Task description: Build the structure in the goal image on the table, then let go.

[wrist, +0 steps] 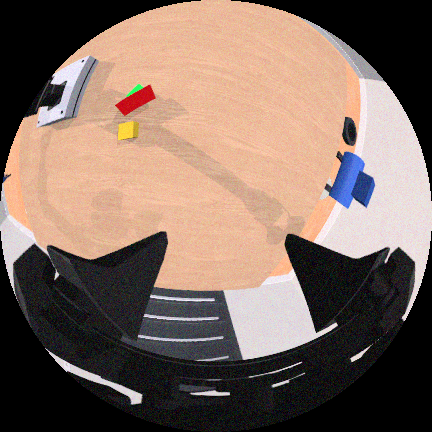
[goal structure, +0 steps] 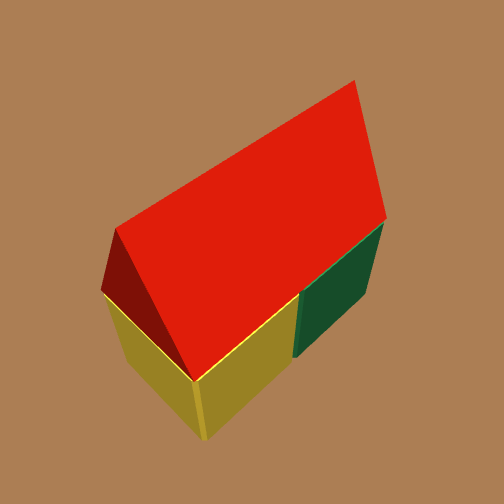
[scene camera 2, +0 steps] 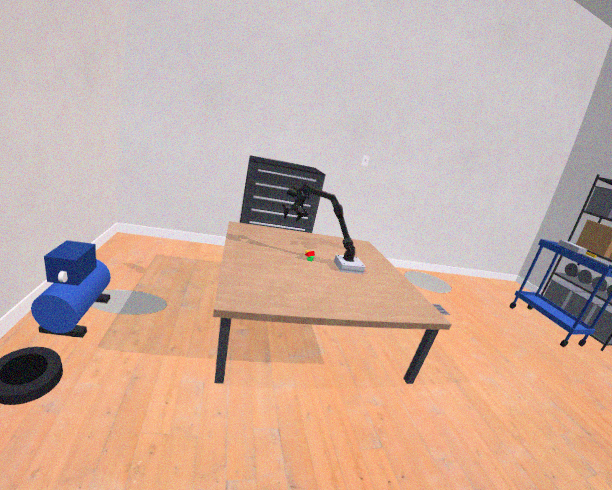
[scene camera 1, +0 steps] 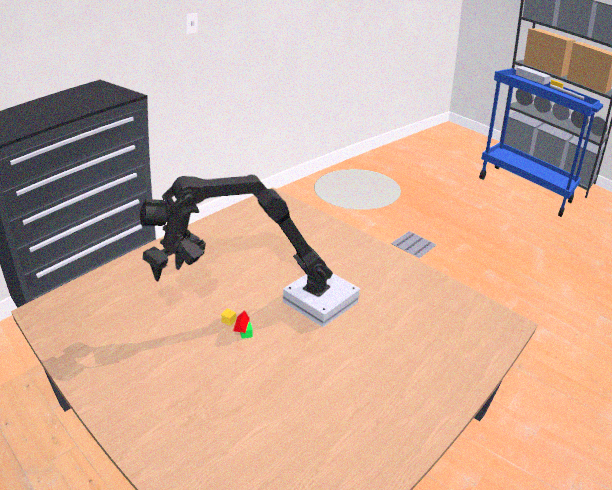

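Where they show: gripper, fingertip midpoint: (wrist: pixel 228 239) (scene camera 2: pixel 290 220) (scene camera 1: pixel 167 275); arm's base, link origin: (scene camera 2: pixel 348 259) (scene camera 1: pixel 316 288).
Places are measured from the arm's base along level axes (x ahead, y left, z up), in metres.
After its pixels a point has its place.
A red block (scene camera 1: pixel 242 322) @(x 0.268, y -0.071, z -0.001 m) (scene camera 2: pixel 310 253) @(x 0.262, y -0.071, z -0.005 m) (wrist: pixel 136 100) @(x 0.265, y -0.091, z -0.010 m) is tilted and lies over a green block (scene camera 1: pixel 247 332) @(x 0.265, y -0.056, z -0.033 m) (scene camera 2: pixel 310 259) @(x 0.260, y -0.052, z -0.042 m) (wrist: pixel 134 91) @(x 0.250, y -0.066, z -0.023 m), partly hiding it. A yellow block (scene camera 1: pixel 228 316) @(x 0.257, y -0.137, z -0.023 m) (wrist: pixel 128 131) @(x 0.253, y -0.150, z -0.023 m) sits apart on the table (scene camera 1: pixel 357 408) @(x 0.303, y 0.344, z -0.055 m) (scene camera 2: pixel 332 296) @(x 0.280, y 0.401, z -0.055 m) (wrist: pixel 225 75) @(x 0.419, y 0.002, z -0.055 m), close to the red one; in scene camera 2 it is mostly hidden behind the red block. My gripper (scene camera 1: pixel 168 274) @(x 0.403, y -0.224, z 0.170 m) (scene camera 2: pixel 292 218) @(x 0.403, y -0.224, z 0.170 m) (wrist: pixel 228 239) @(x 0.403, y -0.224, z 0.170 m) is open and empty, high above the table and off to the drawer-cabinet side of the blocks. The green block's exact shape is hard to make out.
The arm's white base (scene camera 1: pixel 321 298) @(x 0.032, y 0.040, z 0.000 m) (scene camera 2: pixel 349 263) @(x 0.023, y 0.065, z 0.000 m) (wrist: pixel 70 95) stands on the table near the blocks. A dark drawer cabinet (scene camera 1: pixel 76 127) (scene camera 2: pixel 280 176) (wrist: pixel 187 327) stands beyond the table edge. A blue cart (scene camera 1: pixel 531 170) and a blue compressor (scene camera 2: pixel 71 290) (wrist: pixel 347 175) stand on the floor.
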